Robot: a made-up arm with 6 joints. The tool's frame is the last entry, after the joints.
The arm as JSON. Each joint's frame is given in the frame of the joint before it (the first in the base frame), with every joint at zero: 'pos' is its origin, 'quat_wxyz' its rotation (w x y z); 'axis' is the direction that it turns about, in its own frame. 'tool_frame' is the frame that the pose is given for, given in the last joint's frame.
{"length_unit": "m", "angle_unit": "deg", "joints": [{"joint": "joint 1", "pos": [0.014, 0.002, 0.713], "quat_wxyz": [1.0, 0.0, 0.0, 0.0], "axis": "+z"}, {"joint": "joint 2", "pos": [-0.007, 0.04, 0.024], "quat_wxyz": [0.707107, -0.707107, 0.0, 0.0], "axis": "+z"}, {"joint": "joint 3", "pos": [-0.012, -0.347, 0.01], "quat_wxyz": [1.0, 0.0, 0.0, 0.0], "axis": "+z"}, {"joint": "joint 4", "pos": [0.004, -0.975, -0.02], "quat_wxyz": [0.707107, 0.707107, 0.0, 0.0], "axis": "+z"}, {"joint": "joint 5", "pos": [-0.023, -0.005, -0.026], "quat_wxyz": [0.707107, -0.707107, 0.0, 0.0], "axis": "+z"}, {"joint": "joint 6", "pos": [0.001, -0.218, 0.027], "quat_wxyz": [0.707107, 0.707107, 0.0, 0.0], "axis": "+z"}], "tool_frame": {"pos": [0.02, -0.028, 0.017], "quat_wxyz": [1.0, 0.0, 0.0, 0.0]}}
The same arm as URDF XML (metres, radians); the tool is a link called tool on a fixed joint. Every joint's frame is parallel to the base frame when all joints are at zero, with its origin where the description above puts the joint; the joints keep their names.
<robot name="arm">
<joint name="tool_fixed" type="fixed"><parent link="link6"/><child link="tool"/><origin xyz="0.02 -0.028 0.017"/></joint>
<joint name="joint 6" type="continuous"><parent link="link5"/><child link="link6"/><origin xyz="0.001 0.027 0.218"/><axis xyz="0 0 1"/></joint>
<joint name="joint 5" type="continuous"><parent link="link4"/><child link="link5"/><origin xyz="-0.023 -0.005 -0.026"/><axis xyz="0 1 0"/></joint>
<joint name="joint 4" type="continuous"><parent link="link3"/><child link="link4"/><origin xyz="0.004 -0.02 0.975"/><axis xyz="0 0 1"/></joint>
<joint name="joint 3" type="continuous"><parent link="link2"/><child link="link3"/><origin xyz="-0.012 0.01 0.347"/><axis xyz="0 1 0"/></joint>
<joint name="joint 2" type="continuous"><parent link="link1"/><child link="link2"/><origin xyz="-0.007 0.04 0.024"/><axis xyz="0 1 0"/></joint>
<joint name="joint 1" type="continuous"><parent link="base"/><child link="link1"/><origin xyz="0.014 0.002 0.713"/><axis xyz="0 0 1"/></joint>
<link name="base"/>
<link name="link1"/>
<link name="link2"/>
<link name="link3"/>
<link name="link4"/>
<link name="link5"/>
<link name="link6"/>
<link name="tool"/>
</robot>

